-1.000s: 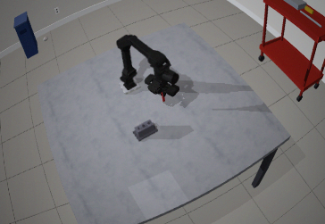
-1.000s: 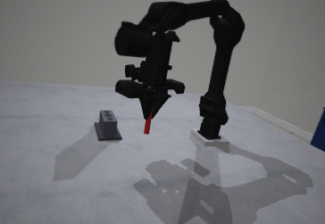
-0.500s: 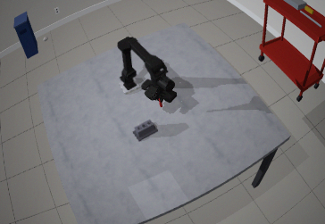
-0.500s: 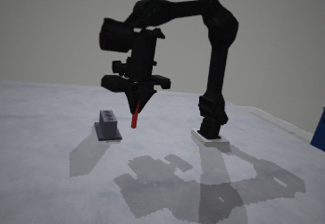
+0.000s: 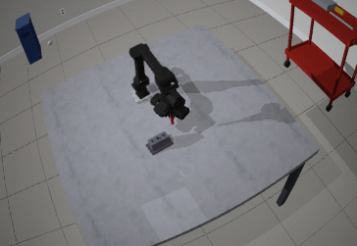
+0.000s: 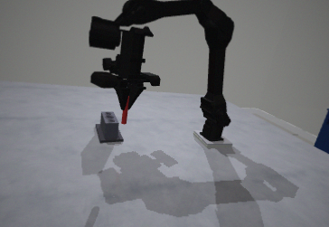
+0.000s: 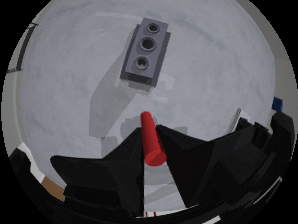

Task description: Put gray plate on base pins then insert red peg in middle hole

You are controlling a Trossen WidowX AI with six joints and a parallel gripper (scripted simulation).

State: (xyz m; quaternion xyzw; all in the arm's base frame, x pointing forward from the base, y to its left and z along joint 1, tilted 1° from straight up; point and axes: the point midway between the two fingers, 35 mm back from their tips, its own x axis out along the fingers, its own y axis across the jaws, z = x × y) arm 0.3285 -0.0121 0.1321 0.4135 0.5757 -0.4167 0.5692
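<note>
Now: the gray plate 2 cm ahead of my gripper tip, 10 cm to the right of it and 7 cm below it. From my gripper tip the other things lie so: red peg (right at my gripper tip).
</note>
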